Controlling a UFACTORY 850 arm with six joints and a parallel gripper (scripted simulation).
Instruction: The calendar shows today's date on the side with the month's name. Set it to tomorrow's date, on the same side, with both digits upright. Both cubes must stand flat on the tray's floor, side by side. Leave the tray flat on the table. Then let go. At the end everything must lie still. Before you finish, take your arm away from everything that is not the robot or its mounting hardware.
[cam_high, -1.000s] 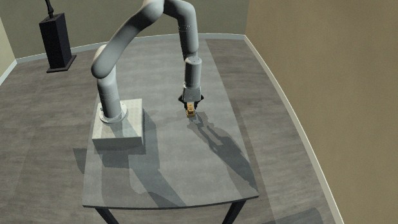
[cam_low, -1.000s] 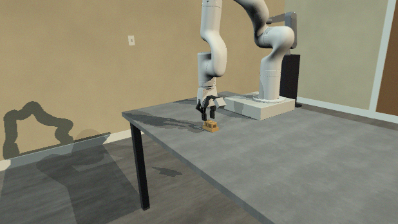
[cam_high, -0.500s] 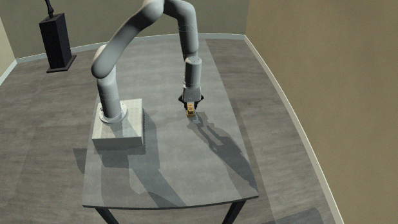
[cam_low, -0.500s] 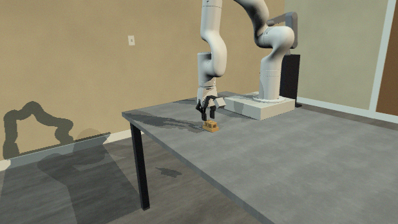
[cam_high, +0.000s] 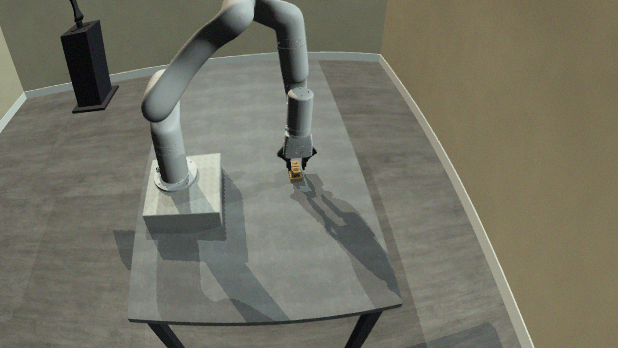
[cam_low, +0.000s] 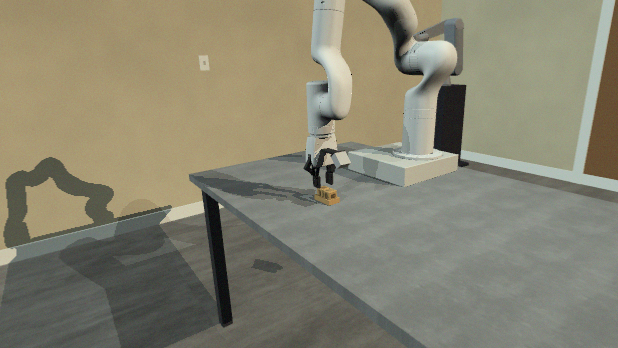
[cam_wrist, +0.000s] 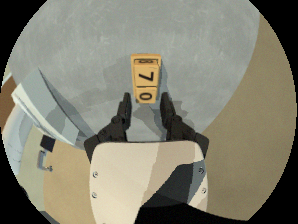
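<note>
My hand is 2 cm to the right of the small wooden calendar tray and 6 cm above it.
</note>
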